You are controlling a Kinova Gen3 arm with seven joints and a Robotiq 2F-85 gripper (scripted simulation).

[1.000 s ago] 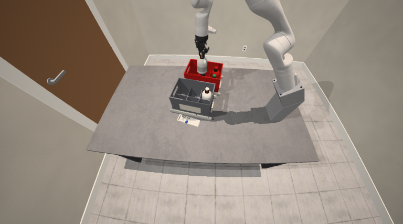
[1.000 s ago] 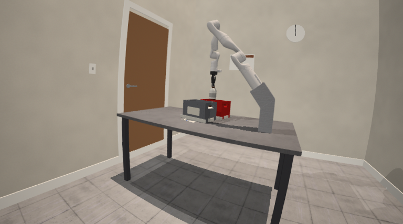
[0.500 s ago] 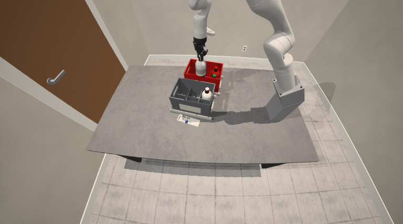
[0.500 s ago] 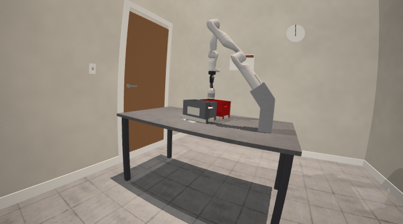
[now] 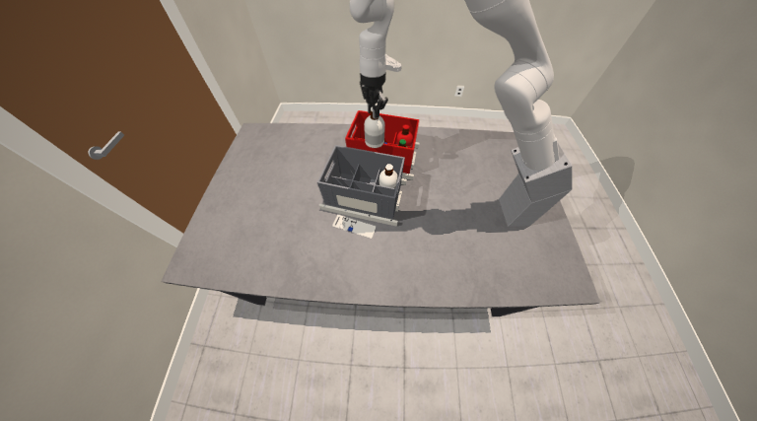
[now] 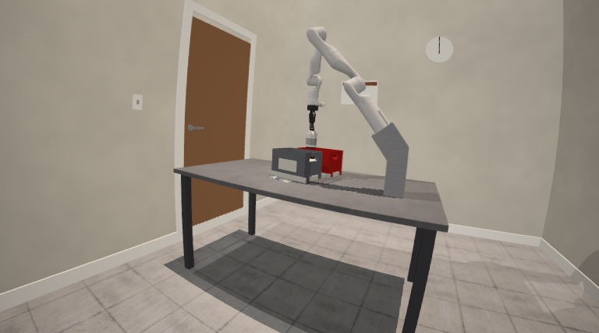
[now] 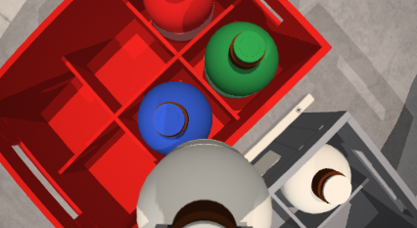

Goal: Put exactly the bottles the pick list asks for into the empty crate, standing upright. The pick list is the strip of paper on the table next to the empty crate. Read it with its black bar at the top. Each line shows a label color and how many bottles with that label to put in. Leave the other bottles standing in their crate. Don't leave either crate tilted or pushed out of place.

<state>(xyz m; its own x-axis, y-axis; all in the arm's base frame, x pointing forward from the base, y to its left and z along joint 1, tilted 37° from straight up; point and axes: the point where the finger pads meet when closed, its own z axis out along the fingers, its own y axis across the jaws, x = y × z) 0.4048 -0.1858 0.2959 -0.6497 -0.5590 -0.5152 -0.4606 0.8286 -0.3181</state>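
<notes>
The grey crate lies 30 mm ahead of my hand, 120 mm to the left of it and 250 mm below it. From my hand the other things lie so: red crate: 30 mm behind, 100 mm to the right, 250 mm below; then blue-label bottle: 30 mm behind, 50 mm to the right, 250 mm below; then green-label bottle: 110 mm behind, 40 mm to the right, 250 mm below.
</notes>
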